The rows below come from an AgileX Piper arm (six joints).
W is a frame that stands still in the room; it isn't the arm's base.
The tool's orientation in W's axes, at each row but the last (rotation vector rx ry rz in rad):
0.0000 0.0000 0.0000
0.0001 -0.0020 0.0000
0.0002 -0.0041 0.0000
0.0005 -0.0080 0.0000
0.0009 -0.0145 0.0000
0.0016 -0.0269 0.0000
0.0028 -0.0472 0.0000
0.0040 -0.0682 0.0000
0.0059 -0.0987 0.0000
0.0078 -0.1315 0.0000
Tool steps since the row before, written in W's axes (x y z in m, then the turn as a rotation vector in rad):
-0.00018 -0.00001 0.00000 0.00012 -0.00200 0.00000
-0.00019 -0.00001 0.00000 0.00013 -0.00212 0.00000
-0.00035 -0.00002 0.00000 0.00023 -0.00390 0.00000
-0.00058 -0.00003 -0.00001 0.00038 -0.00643 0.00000
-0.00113 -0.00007 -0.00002 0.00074 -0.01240 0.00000
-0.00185 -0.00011 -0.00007 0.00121 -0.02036 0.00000
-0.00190 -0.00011 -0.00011 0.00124 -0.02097 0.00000
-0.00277 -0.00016 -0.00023 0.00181 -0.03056 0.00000
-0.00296 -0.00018 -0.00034 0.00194 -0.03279 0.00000
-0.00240 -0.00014 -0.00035 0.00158 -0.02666 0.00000
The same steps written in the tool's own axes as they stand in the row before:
-0.00018 -0.00001 0.00000 0.00012 -0.00200 0.00000
-0.00019 -0.00001 0.00000 0.00013 -0.00212 0.00000
-0.00035 -0.00002 0.00000 0.00023 -0.00390 0.00000
-0.00058 -0.00003 -0.00001 0.00038 -0.00643 0.00000
-0.00113 -0.00007 0.00000 0.00074 -0.01240 0.00000
-0.00185 -0.00011 -0.00002 0.00121 -0.02036 0.00000
-0.00190 -0.00011 -0.00002 0.00124 -0.02097 0.00000
-0.00278 -0.00016 -0.00004 0.00181 -0.03056 0.00000
-0.00298 -0.00018 -0.00005 0.00194 -0.03279 0.00000
-0.00243 -0.00014 -0.00003 0.00158 -0.02666 0.00000

